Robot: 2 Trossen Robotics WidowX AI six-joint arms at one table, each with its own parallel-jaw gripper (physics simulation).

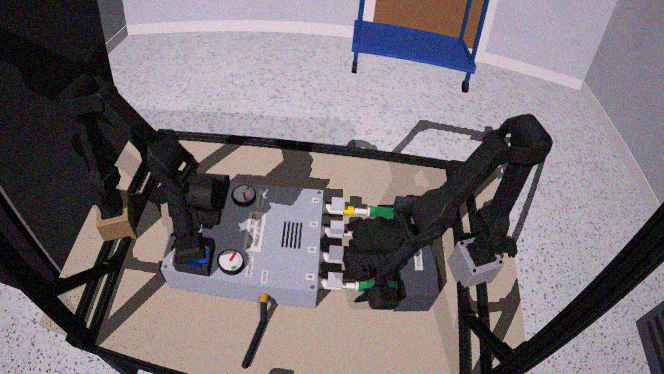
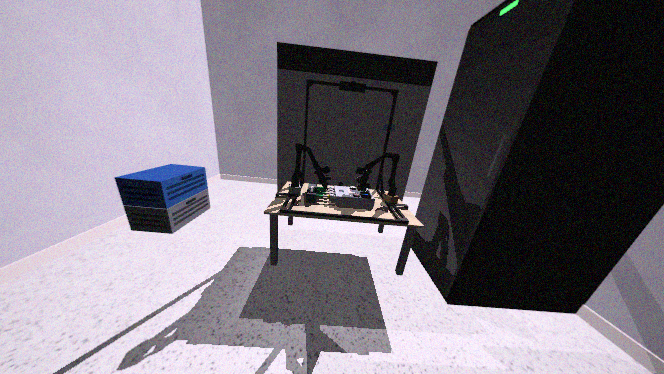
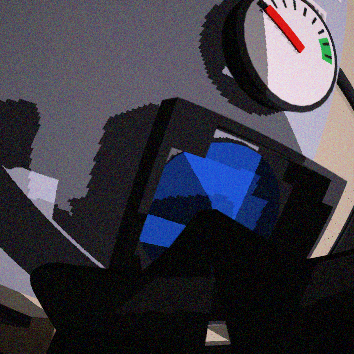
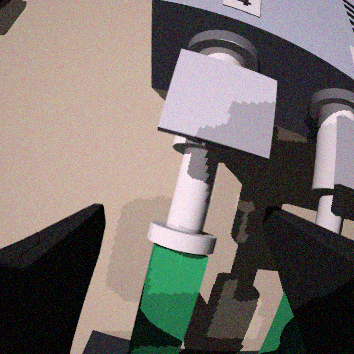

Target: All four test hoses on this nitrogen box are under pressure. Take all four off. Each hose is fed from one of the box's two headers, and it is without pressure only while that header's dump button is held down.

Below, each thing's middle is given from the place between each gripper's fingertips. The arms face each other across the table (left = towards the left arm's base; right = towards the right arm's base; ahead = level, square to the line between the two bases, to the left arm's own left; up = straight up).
Labels:
My right hand is 40 mm to the right of the grey coupling [image 4: 210,100] and 20 mm below it.
Right now the grey coupling is 310 mm to the right of my left hand and 20 mm below it.

